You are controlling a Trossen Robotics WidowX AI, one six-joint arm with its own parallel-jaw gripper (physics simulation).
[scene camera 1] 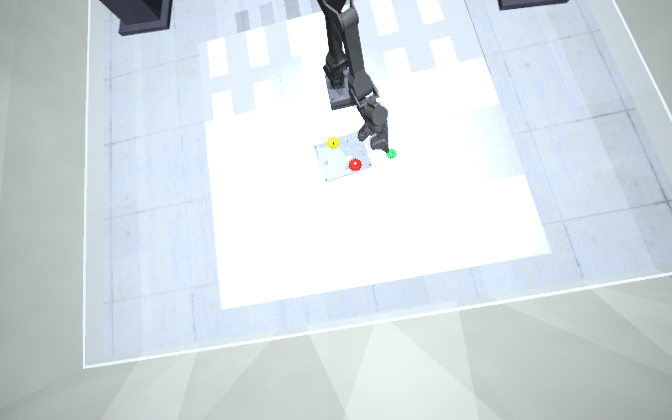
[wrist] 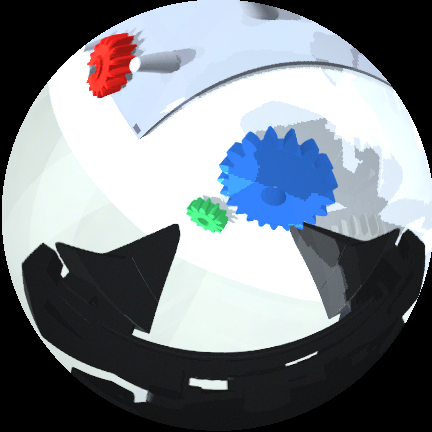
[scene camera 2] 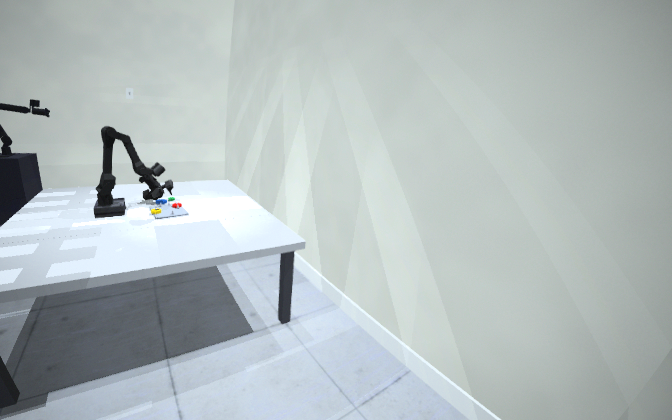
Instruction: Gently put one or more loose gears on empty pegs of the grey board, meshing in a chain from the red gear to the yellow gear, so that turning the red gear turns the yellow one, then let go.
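Places are measured from the arm's base along level axes (x ahead, y left, z up), in millimetres.
Pixels of known places: gripper, fingertip midpoint: (scene camera 1: 387, 144) (wrist: 236, 227) (scene camera 2: 165, 198); arm's base, link origin: (scene camera 1: 337, 81) (scene camera 2: 105, 204).
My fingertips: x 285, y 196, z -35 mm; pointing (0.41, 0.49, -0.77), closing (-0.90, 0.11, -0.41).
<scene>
Ahead of a thing's pixels: the offset from my fingertips to its middle. Level surfaces: height alone.
My gripper (scene camera 1: 374, 144) (scene camera 2: 161, 196) (wrist: 236, 227) is open and empty, low over the loose gears right of the board in scene camera 1. The large blue gear @(20 mm back, 34 mm right, 13 mm down) (scene camera 2: 161, 202) (wrist: 305, 175) lies flat, beyond the right fingertip in the wrist view; the arm hides it in scene camera 1. The small green gear @(36 mm ahead, 15 mm left, 13 mm down) (scene camera 1: 391, 154) (scene camera 2: 171, 199) (wrist: 212, 211) lies beside it. A white gear @(104 mm back, 2 mm left, 13 mm down) (wrist: 360, 222) is partly behind the right finger. The red gear @(74 mm ahead, 138 mm right, 5 mm down) (scene camera 1: 352, 167) (scene camera 2: 177, 205) (wrist: 117, 70) and yellow gear @(32 mm back, 228 mm right, 4 mm down) (scene camera 1: 330, 144) (scene camera 2: 156, 212) sit on the grey board @(24 mm ahead, 192 mm right, 6 mm down) (scene camera 1: 335, 171) (scene camera 2: 164, 215) (wrist: 215, 30). A bare peg @(29 mm ahead, 107 mm right, 3 mm down) (wrist: 160, 62) stands beside the red gear.
The arm's base (scene camera 1: 341, 99) (scene camera 2: 110, 207) stands on the white table @(21 mm down) (scene camera 1: 375, 225) (scene camera 2: 240, 235) near the board. Another dark arm (scene camera 2: 15, 107) stands beyond the table on a dark pedestal (scene camera 2: 20, 175). A second bare peg (wrist: 265, 12) shows at the wrist view's top.
</scene>
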